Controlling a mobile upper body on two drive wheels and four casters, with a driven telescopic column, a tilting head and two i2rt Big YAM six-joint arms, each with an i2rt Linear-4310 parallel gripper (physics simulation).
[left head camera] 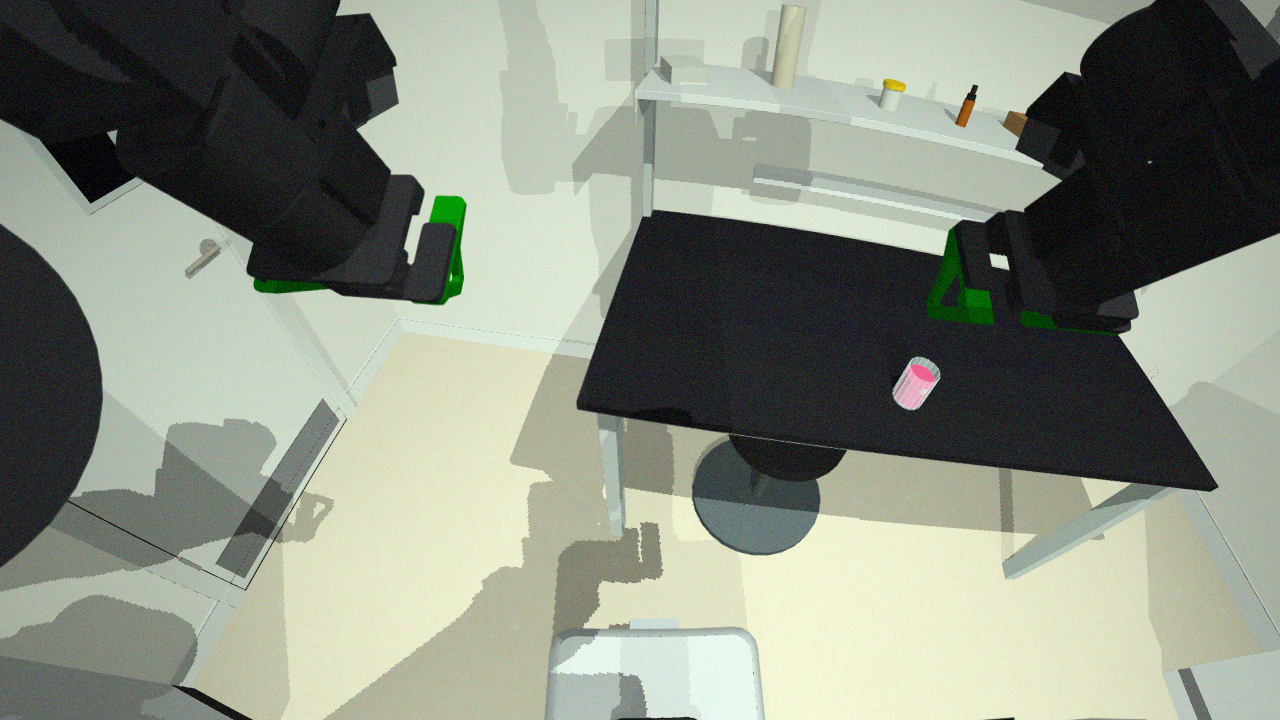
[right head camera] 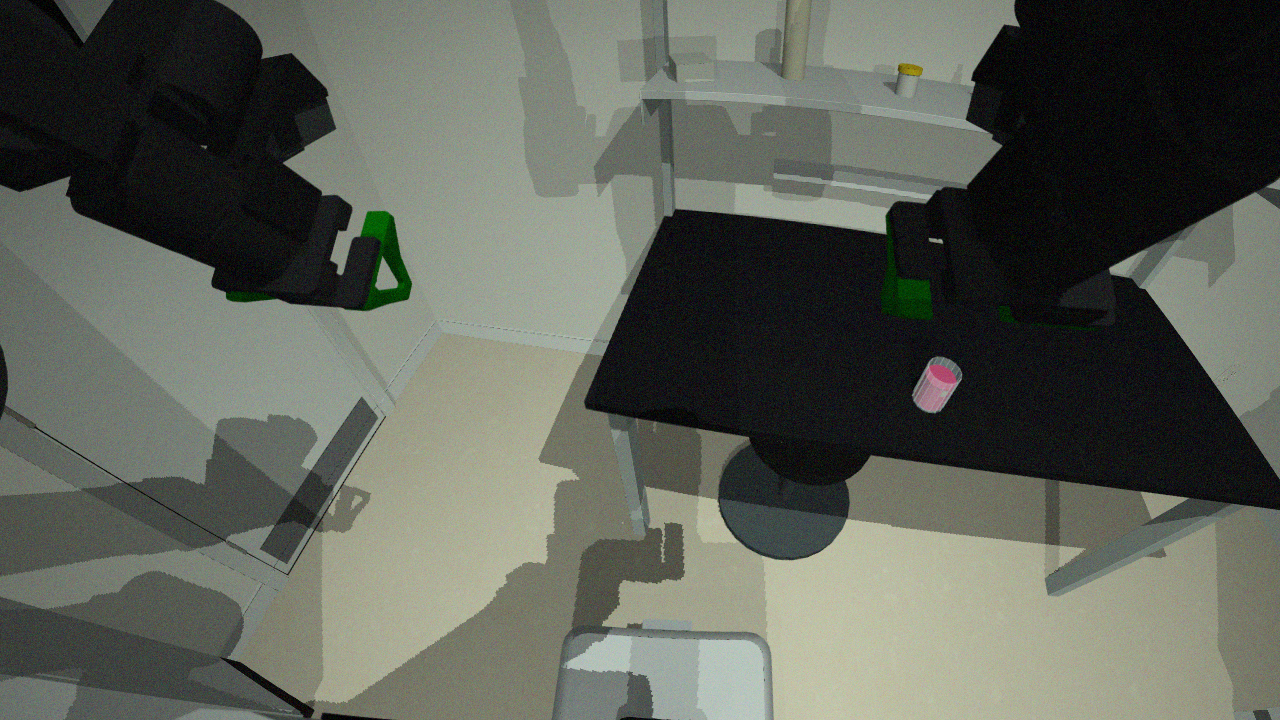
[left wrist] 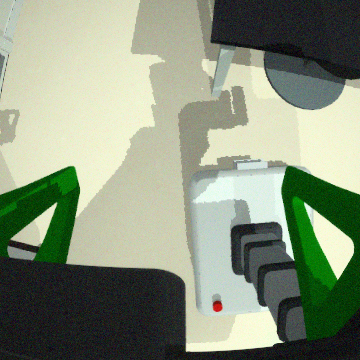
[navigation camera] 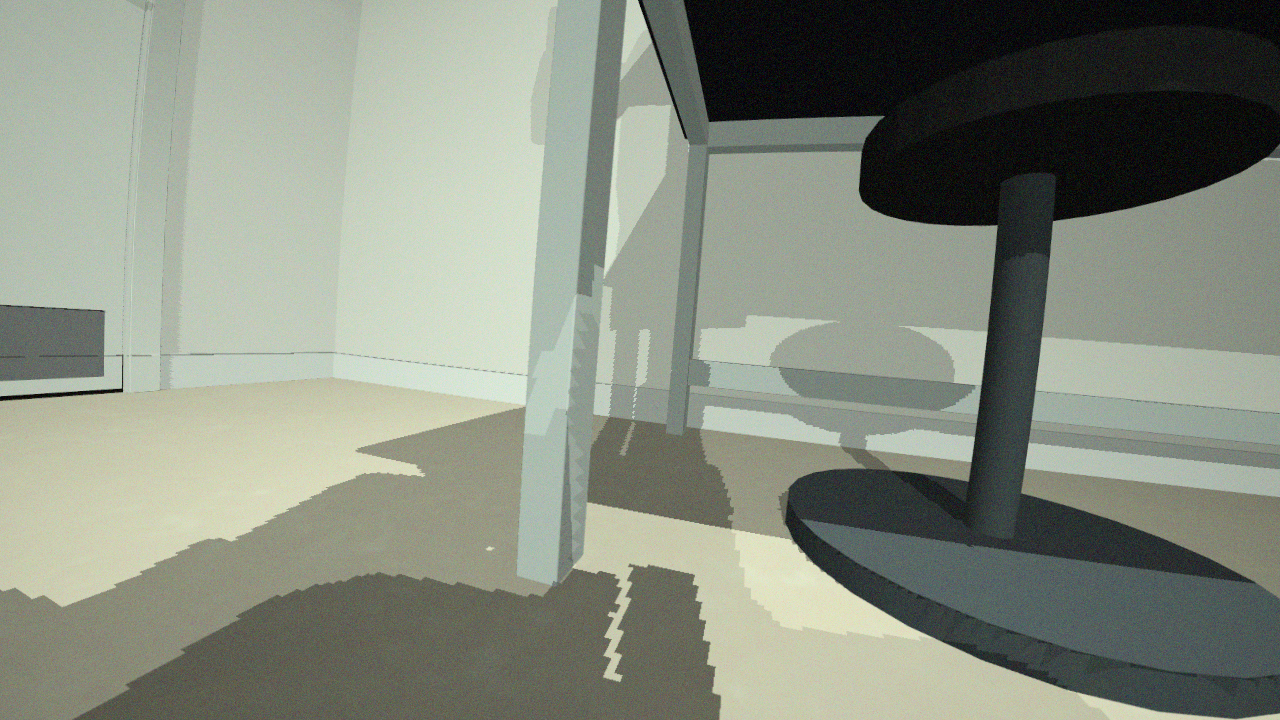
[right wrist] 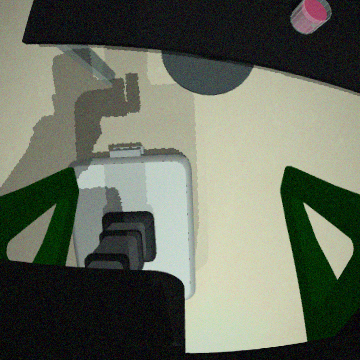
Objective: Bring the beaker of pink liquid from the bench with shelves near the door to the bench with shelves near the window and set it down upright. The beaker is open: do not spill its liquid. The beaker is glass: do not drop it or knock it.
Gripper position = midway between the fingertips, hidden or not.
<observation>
In view: my left gripper (left head camera: 402, 281), my right gripper (right head camera: 944, 308), a glass beaker of pink liquid (right head camera: 941, 376) and a door (right head camera: 136, 381).
The glass beaker of pink liquid is seen too in the left head camera view (left head camera: 921, 375). My left gripper also shows in the right head camera view (right head camera: 361, 288) and in the left wrist view (left wrist: 180, 177). My right gripper shows as well in the left head camera view (left head camera: 977, 313) and in the right wrist view (right wrist: 179, 178). The left wrist view does not show the glass beaker of pink liquid: it is out of frame. The navigation camera view does not show the glass beaker of pink liquid: it is out of frame.
</observation>
